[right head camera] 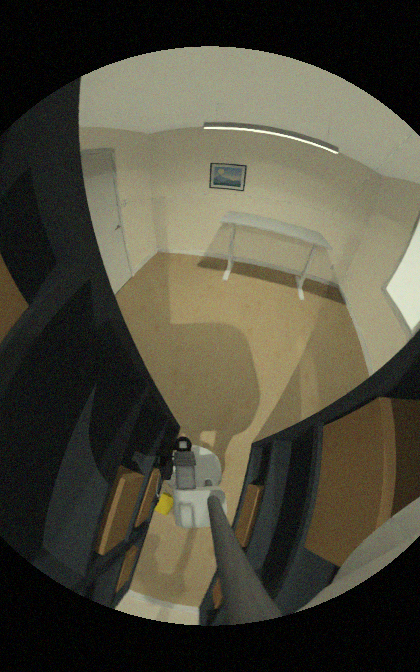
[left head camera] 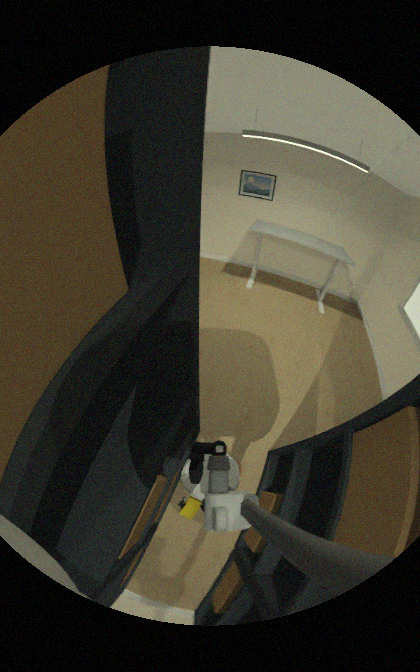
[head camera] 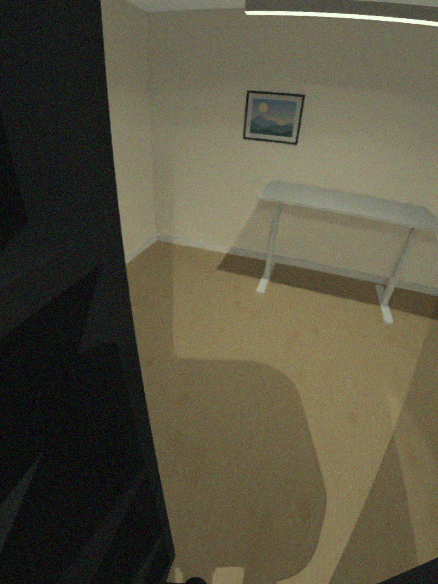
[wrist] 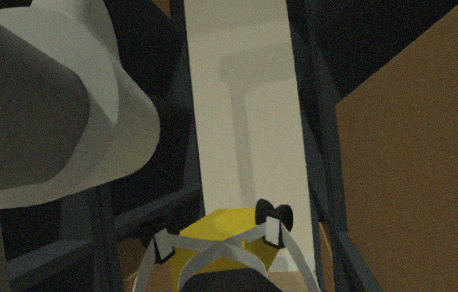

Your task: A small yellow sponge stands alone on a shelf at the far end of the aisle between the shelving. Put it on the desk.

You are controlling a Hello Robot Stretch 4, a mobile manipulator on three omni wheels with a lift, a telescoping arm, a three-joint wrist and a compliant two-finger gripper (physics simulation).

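Frame: origin at the robot's base, x ahead, y left, z up, level; centimetres.
Seen in the pictures: gripper, between the fingertips: (wrist: 216, 220).
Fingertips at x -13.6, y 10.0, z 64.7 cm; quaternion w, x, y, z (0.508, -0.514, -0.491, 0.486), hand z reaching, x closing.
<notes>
A point is followed by its place in that frame.
The yellow sponge (left head camera: 190, 508) (right head camera: 164, 504) (wrist: 220, 225) {z 64.6, x -11.8, y 10.2 cm} is between the two fingertips of my gripper (wrist: 216, 220) {z 64.7, x -13.7, y 10.0 cm}, which is shut on it. In both side head views it hangs beside my base, above the floor and close to the left shelving. Part of the sponge is hidden behind the finger straps in the wrist view. The desk (head camera: 350, 202) {z 92.2, x 248.9, y -123.1 cm} (left head camera: 300, 240) (right head camera: 275, 227) is a pale table on two white legs. It stands against the far wall, beyond the end of the aisle, under a framed picture.
Dark shelving (head camera: 60, 200) {z 144.6, x 35.5, y 13.7 cm} (right head camera: 40, 250) rises very close on the left. More shelving with brown boxes (left head camera: 380, 470) (right head camera: 350, 475) stands on the right. A door (right head camera: 105, 215) is at the left in the right head view.
</notes>
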